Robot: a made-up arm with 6 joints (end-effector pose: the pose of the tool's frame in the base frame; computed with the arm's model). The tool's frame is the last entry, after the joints. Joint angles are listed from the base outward.
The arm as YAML. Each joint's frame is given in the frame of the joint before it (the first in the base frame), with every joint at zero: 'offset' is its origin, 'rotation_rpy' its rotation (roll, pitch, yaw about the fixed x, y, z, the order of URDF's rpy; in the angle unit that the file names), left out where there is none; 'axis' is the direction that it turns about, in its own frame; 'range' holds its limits. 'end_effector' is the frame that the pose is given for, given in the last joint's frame.
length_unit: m
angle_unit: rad
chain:
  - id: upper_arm
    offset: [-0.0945, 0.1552, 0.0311]
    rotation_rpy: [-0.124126, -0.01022, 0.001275]
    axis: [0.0, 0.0, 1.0]
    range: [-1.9, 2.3]
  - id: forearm
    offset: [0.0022, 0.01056, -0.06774]
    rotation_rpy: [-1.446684, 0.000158, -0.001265]
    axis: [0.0, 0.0, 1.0]
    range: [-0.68, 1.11]
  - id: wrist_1
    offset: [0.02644, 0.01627, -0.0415]
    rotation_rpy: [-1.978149, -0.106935, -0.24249]
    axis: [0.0, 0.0, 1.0]
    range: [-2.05, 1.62]
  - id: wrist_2
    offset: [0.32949, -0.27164, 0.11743]
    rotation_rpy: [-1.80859, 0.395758, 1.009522]
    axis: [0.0, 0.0, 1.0]
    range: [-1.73, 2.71]
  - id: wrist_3
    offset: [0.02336, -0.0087, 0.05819]
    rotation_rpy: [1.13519, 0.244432, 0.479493]
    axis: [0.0, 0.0, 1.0]
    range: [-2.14, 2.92]
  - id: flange
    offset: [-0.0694, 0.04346, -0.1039]
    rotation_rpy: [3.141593, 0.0, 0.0]
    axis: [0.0, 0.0, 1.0]
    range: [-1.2, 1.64]
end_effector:
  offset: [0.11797, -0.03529, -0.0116]
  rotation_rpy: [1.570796, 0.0, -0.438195]
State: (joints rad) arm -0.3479 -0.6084 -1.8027 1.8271 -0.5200 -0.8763
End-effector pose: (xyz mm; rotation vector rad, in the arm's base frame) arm -167.6 89.7 -414.1 -0.4082 1.1009 -2.3701
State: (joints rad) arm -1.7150 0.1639 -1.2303 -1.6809 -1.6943 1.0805
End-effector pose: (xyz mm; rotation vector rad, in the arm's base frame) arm 250.3 199.0 -233.7 2.3030 1.2894 0.2971
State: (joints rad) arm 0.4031 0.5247 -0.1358 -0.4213 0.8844 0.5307
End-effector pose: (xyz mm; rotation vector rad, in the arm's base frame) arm -20.6 463.7 -259.5 0.3655 -1.0335 0.0405
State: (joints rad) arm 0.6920 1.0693 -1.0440 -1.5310 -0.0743 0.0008
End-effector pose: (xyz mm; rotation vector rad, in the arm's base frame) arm -381.9 258.7 -201.0 -0.0859 1.1338 0.0355
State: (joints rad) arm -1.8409 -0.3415 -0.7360 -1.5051 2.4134 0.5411
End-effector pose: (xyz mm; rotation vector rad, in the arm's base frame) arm 184.7 -101.8 -103.3 1.7362 1.5784 1.3056
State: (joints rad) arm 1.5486 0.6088 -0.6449 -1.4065 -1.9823 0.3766
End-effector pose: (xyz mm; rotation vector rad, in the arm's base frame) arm -478.3 134.7 -303.7 -0.9634 2.7716 0.5576
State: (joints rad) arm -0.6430 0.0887 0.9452 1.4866 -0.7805 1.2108
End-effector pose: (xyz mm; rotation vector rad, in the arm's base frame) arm 199.3 -252.0 -77.5 -1.0767 0.4019 -1.5630
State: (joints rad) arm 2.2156 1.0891 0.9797 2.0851 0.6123 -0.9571
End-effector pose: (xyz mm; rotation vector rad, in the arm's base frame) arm -14.1 220.0 -384.3 -1.4371 0.1100 -1.2155
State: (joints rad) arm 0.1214 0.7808 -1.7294 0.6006 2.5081 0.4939
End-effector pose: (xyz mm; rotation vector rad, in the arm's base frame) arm -504.0 152.7 -57.8 2.3544 -1.4540 -0.6207
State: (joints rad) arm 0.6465 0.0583 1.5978 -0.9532 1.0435 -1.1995
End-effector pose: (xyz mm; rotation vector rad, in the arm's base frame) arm 341.6 234.3 57.9 1.2706 1.5910 1.3245
